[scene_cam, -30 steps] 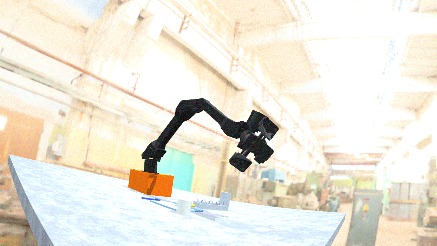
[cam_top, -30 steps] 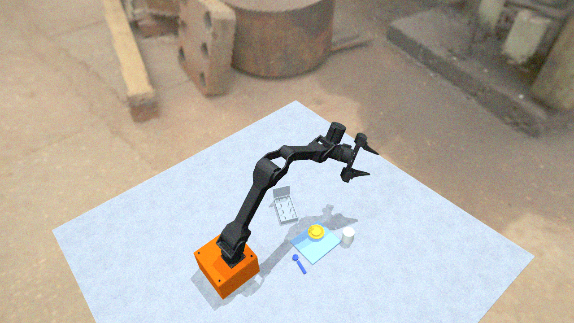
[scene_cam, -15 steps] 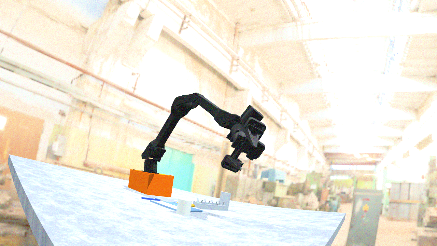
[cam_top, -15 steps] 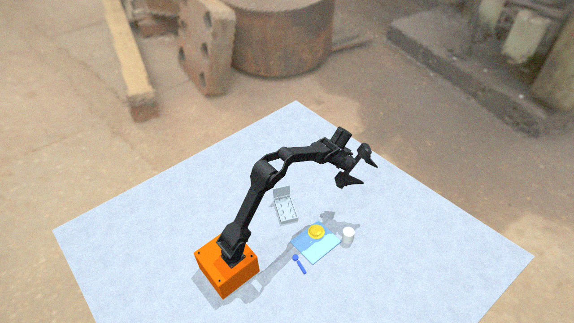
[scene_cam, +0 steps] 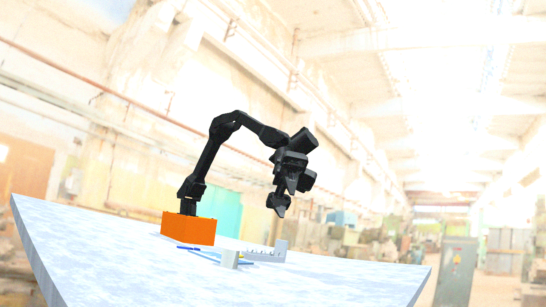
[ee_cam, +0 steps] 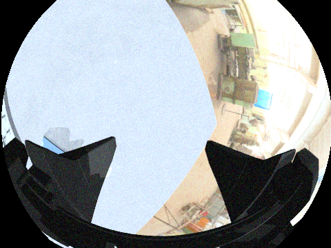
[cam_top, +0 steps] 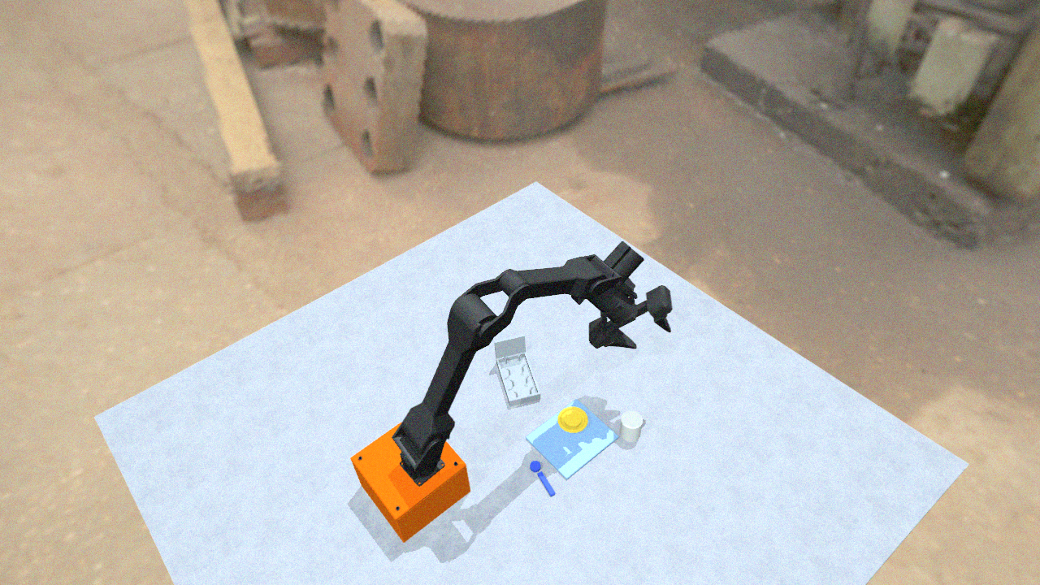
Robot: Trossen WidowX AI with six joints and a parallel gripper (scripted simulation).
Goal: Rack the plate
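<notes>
Now: gripper tip 180 mm past the yellow plate, 160 mm above it and 50 mm to the right of it. From my gripper tip the other things lie so: grey dish rack 220 mm to the left, 190 mm behind, 160 mm below; then white cup 150 mm below, 110 mm behind, 50 mm to the right; then light blue mat 210 mm behind, 180 mm below, 30 mm to the left.
</notes>
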